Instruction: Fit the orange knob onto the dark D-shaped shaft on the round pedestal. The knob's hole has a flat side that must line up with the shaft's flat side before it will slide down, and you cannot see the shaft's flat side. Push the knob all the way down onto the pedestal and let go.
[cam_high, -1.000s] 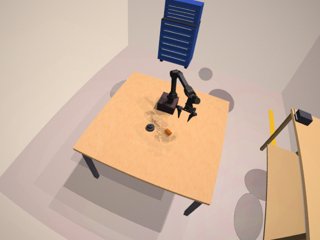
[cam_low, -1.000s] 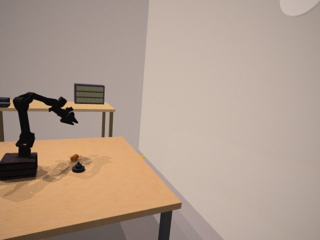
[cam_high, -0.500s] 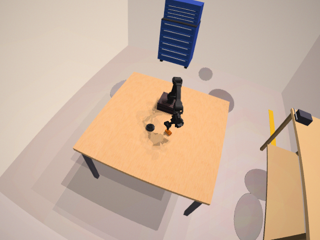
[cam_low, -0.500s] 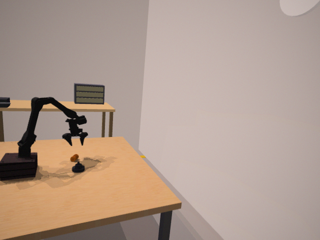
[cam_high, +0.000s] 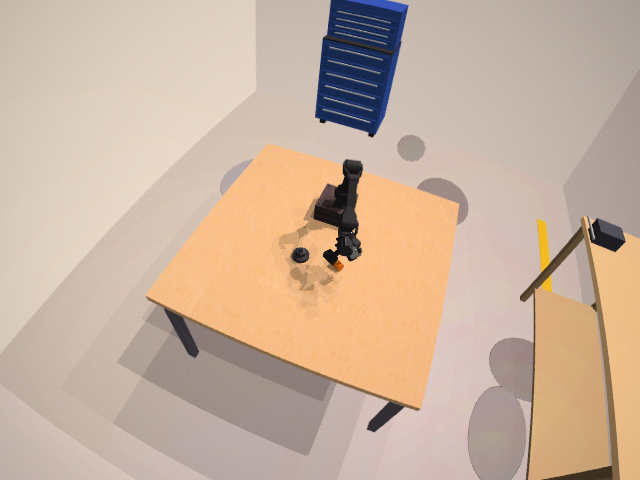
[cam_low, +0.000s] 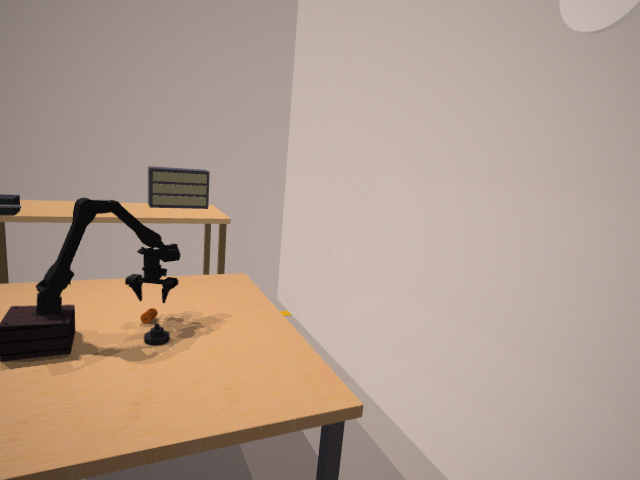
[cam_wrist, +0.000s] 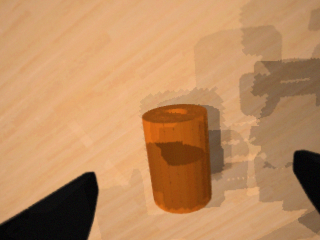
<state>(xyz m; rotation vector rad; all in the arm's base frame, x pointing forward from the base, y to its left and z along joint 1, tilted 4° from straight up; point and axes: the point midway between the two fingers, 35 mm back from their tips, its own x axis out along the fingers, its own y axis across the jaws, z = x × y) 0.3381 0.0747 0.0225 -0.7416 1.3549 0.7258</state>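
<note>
The orange knob lies 1 cm behind my gripper tip, 1 cm to the right of it and 5 cm below it. Round my gripper tip: dark round pedestal 2 cm behind, 19 cm to the right, 4 cm below.
</note>
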